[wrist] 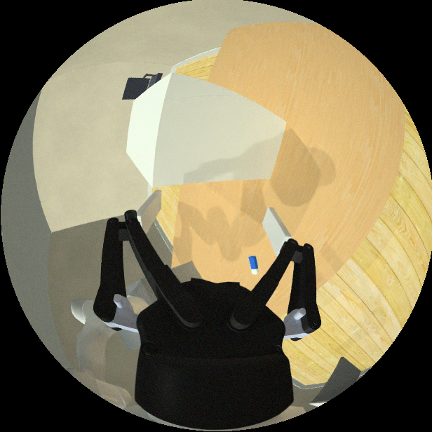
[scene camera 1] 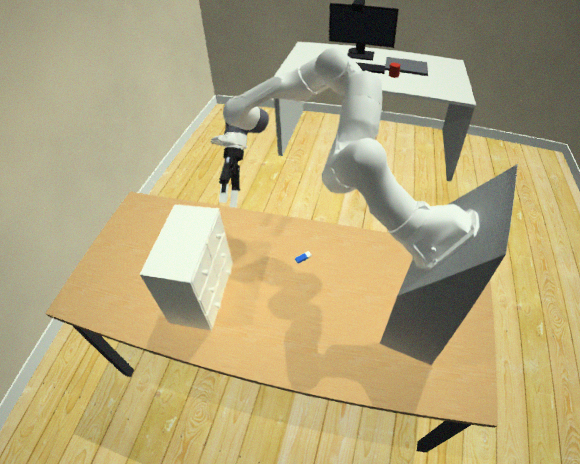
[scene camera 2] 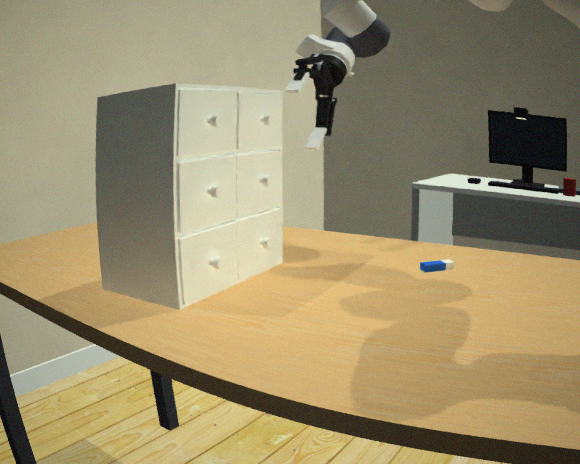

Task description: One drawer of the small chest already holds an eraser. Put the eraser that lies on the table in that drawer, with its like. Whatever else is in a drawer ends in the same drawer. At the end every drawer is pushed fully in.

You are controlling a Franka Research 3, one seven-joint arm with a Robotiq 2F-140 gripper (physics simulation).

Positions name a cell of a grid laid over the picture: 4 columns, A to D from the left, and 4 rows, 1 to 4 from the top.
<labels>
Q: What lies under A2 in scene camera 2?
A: A small white chest.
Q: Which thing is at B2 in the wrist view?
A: A small white chest.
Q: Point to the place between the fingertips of my gripper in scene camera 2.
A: At C2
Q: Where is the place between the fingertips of my gripper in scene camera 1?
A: At B2
</labels>
